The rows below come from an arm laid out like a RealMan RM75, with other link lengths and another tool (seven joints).
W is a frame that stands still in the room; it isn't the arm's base.
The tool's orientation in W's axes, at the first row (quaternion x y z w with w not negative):
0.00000, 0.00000, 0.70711, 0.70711
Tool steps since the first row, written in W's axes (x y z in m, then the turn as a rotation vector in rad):
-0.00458, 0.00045, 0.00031, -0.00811, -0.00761, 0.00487
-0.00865, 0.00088, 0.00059, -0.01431, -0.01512, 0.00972
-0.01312, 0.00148, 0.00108, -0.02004, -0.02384, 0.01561
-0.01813, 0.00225, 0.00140, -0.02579, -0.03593, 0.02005
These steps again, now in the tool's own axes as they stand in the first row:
0.00045, 0.00458, 0.00031, -0.00761, 0.00811, 0.00487
0.00088, 0.00865, 0.00059, -0.01512, 0.01431, 0.00972
0.00148, 0.01312, 0.00108, -0.02384, 0.02004, 0.01561
0.00225, 0.01813, 0.00140, -0.03593, 0.02579, 0.02005

